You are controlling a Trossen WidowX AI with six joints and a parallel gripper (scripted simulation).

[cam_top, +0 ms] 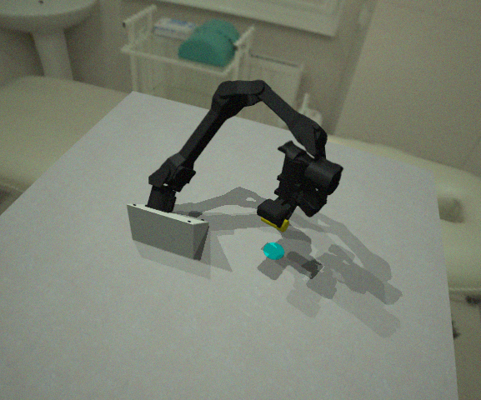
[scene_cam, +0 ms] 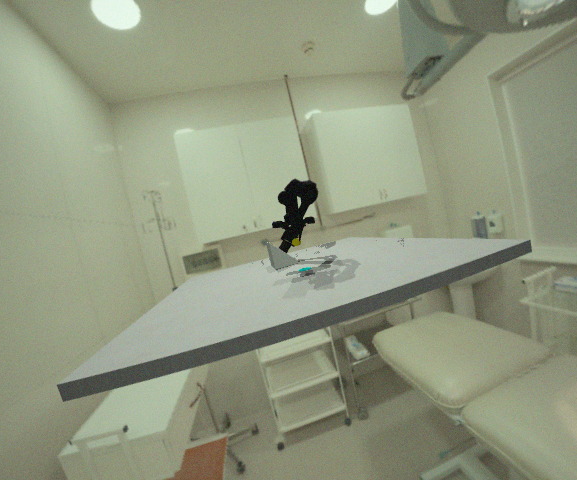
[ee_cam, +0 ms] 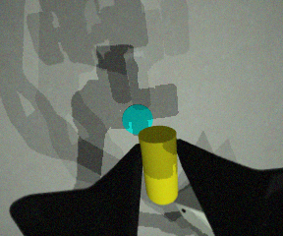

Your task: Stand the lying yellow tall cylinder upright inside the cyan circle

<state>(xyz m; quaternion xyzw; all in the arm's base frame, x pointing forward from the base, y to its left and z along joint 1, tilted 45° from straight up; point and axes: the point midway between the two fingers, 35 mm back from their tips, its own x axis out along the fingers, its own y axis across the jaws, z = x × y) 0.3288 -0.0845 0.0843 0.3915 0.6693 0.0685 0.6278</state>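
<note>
Now: the cyan circle 130 mm below my gripper tip and 10 mm to the left of it. The rest, counted from my gripper tip: yellow cylinder 20 mm behind, 10 mm to the left.
</note>
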